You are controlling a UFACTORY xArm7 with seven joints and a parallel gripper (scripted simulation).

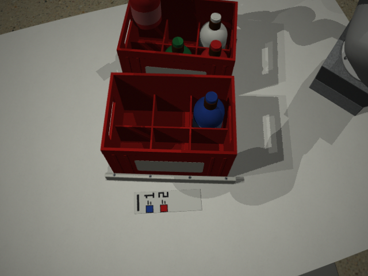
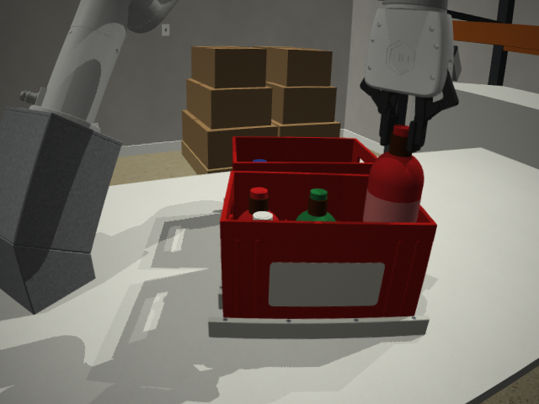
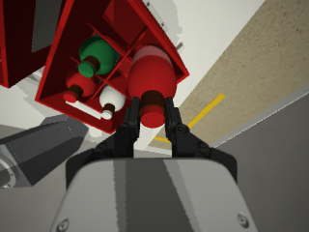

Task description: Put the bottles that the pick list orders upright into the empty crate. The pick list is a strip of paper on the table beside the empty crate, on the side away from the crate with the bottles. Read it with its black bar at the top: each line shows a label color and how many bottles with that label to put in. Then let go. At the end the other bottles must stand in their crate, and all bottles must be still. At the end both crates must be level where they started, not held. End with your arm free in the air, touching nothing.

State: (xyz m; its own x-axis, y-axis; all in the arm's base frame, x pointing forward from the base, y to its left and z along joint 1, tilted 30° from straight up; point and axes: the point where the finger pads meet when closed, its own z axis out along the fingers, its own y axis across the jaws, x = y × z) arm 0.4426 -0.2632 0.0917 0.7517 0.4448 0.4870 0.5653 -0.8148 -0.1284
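My hand is 70 mm above the red bottle. Round my hand: green bottle 190 mm below, 100 mm to the left, 70 mm behind; then white bottle 190 mm below, 170 mm behind, 20 mm to the left; then blue bottle 250 mm to the left, 190 mm below, 140 mm behind.
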